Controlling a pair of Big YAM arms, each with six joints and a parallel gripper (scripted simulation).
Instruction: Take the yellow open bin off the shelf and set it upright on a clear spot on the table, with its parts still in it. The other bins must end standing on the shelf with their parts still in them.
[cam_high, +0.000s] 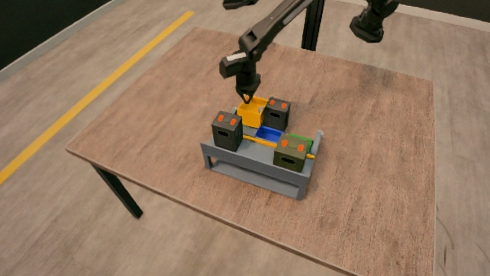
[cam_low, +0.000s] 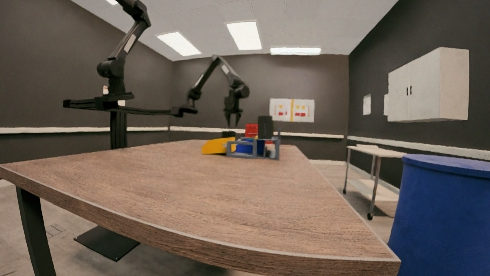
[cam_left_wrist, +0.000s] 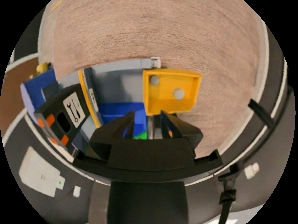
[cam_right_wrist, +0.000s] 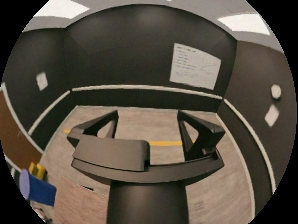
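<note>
My left hand is 120 mm above the yellow open bin, 80 mm past it and 10 mm to the left of it. Round my left hand: grey shelf: 120 mm to the left, 110 mm ahead, 100 mm below; then dark lidded bin: 100 mm to the left, 100 mm below, 60 mm behind.
</note>
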